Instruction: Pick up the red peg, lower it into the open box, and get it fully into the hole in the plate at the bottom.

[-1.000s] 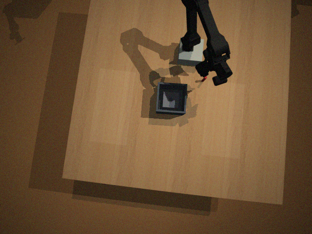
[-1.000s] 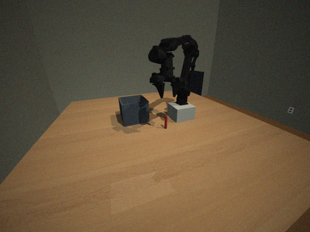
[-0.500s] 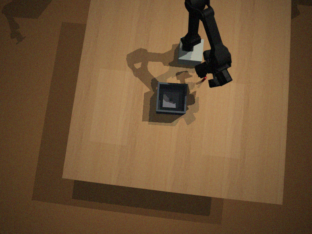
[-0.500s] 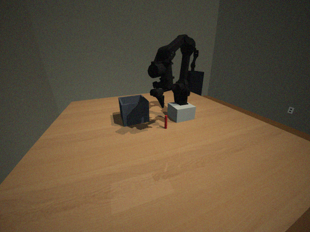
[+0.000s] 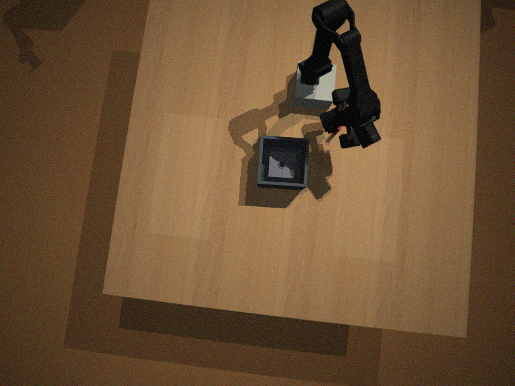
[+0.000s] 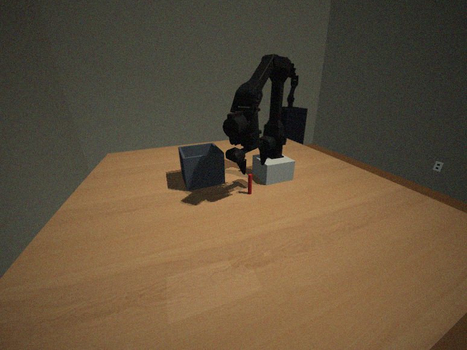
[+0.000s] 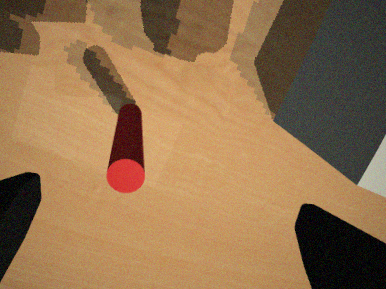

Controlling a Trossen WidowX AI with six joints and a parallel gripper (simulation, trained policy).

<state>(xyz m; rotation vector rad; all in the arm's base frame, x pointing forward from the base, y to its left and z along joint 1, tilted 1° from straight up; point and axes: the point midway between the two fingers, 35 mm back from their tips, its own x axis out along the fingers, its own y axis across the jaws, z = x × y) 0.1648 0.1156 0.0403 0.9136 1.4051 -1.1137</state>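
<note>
Right now the red peg is 1 cm ahead of my gripper tip and 6 cm below it. The rest, counted from my gripper tip: grey plate (16 cm ahead, 18 cm to the right, 5 cm below).
</note>
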